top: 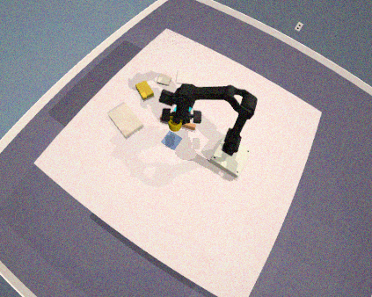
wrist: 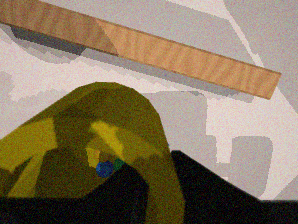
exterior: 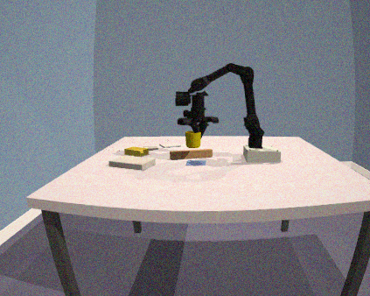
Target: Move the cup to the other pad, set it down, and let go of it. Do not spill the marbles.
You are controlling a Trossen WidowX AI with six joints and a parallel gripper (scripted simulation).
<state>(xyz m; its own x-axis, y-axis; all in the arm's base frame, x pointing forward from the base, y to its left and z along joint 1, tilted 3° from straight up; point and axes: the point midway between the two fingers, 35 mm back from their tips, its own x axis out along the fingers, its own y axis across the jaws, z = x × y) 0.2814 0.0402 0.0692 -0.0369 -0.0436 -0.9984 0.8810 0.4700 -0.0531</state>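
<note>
Right now the blue pad is 10 mm ahead of my gripper tip, 70 mm to the left of it and 100 mm below it. The rest, counted from my gripper tip: cup 20 mm ahead, 10 mm to the left; blue marble 20 mm ahead, 30 mm to the left, 20 mm below; green marble 10 mm ahead, 20 mm to the left, 20 mm below.
</note>
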